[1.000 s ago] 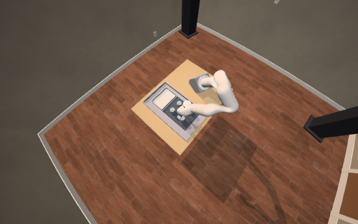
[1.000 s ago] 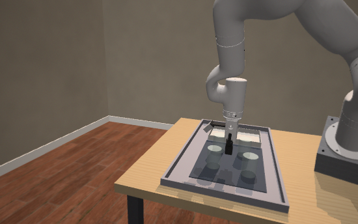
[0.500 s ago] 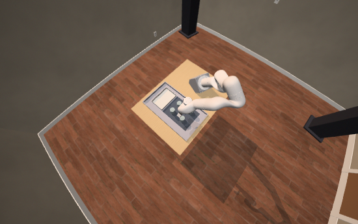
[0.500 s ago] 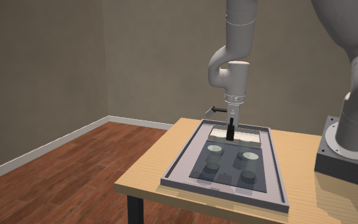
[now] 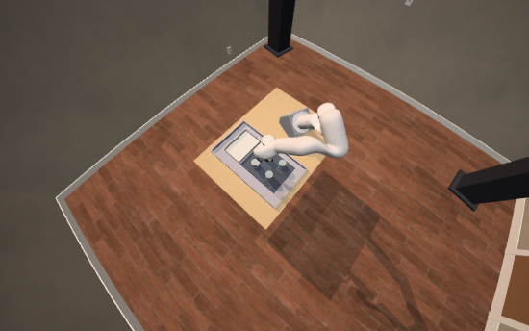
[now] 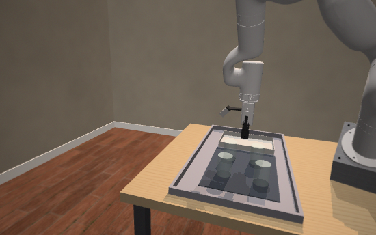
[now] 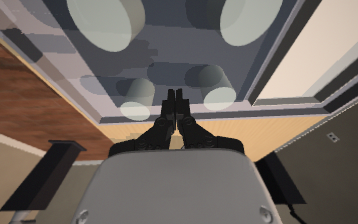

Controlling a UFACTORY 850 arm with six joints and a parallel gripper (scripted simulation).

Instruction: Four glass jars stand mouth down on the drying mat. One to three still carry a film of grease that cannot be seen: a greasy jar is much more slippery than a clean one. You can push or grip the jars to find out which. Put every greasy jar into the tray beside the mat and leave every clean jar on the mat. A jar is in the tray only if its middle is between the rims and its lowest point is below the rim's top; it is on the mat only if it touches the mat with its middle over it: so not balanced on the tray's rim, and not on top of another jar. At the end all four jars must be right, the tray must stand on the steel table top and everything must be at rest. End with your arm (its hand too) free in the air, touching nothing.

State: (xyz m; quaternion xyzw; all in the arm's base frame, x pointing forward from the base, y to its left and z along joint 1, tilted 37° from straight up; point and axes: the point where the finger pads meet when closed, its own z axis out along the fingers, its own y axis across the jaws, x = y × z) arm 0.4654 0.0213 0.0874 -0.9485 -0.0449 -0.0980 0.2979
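Right now my hand is 170 mm above the dark drying mat. Also, from my hand: cream tray: 40 mm ahead, 320 mm to the right, 160 mm below.
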